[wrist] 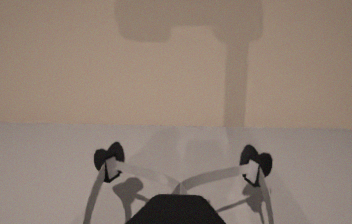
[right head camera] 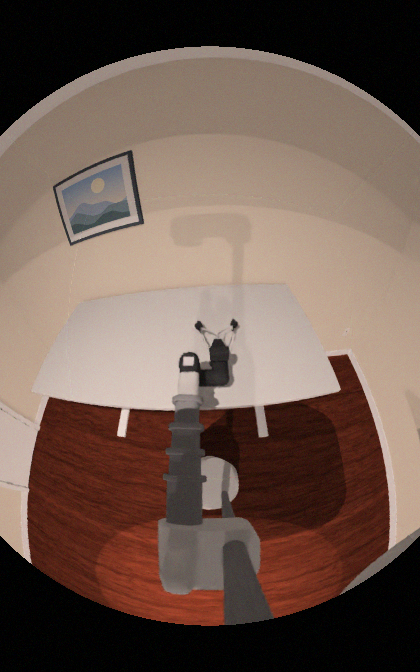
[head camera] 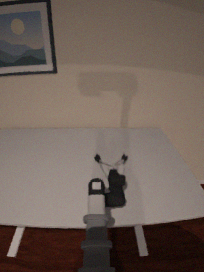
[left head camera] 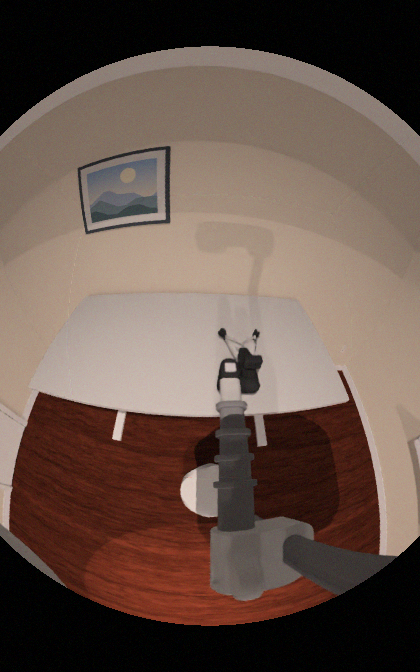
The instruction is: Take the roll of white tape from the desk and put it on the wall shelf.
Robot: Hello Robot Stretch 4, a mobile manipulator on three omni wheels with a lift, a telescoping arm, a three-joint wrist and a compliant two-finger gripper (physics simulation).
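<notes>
My gripper (head camera: 111,158) (left head camera: 239,333) (right head camera: 216,325) (wrist: 182,156) is open, with its two dark fingertips wide apart and no object between them. It is over the right part of the white desk (head camera: 40,175) (left head camera: 125,350) (right head camera: 115,345) (wrist: 40,175), pointing towards the wall. In the wrist view the fingers' shadows fall on the desk top close behind and below the fingertips. The roll of white tape does not show in any of the views. The wall shelf does not show in them either.
A framed mountain picture (head camera: 22,37) (left head camera: 125,192) (right head camera: 97,200) hangs on the wall to the left. A round white object (left head camera: 197,490) (right head camera: 217,482) is on the wooden floor below the arm. The robot's shadow falls on the wall behind the desk.
</notes>
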